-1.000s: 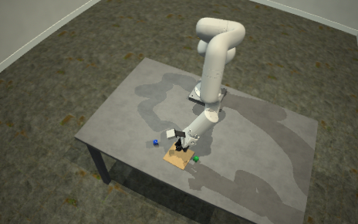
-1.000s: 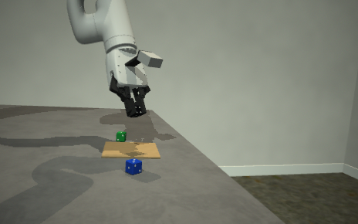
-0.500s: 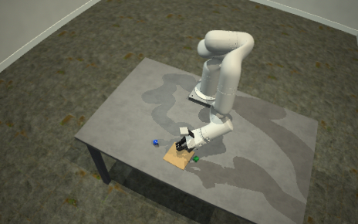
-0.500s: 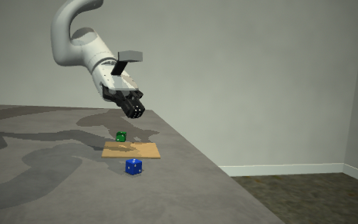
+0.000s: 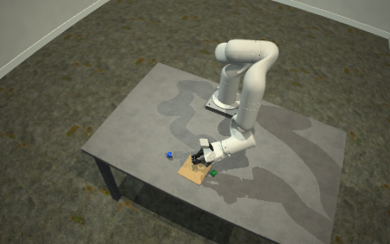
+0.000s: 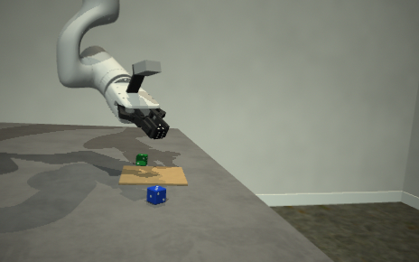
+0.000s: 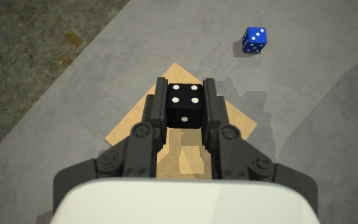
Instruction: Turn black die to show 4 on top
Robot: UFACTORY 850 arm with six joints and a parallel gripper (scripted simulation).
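Right now the tan mat is 110 mm below my hand. From my hand the other things lie so: blue die: 160 mm to the right, 100 mm below, 20 mm ahead; then green die: 100 mm to the left, 100 mm below, 40 mm behind; then black die: 10 mm below.
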